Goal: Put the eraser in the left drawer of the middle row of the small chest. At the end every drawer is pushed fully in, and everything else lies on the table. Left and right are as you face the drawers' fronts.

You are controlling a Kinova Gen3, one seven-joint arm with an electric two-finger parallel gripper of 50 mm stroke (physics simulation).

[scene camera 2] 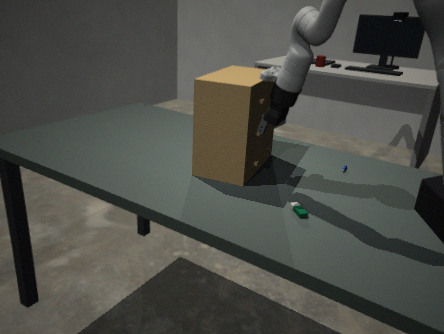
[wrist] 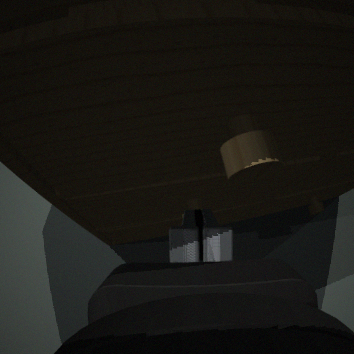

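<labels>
The gripper is visible in the wrist view [197, 226] as well as in scene camera 2 [260, 132].
</labels>
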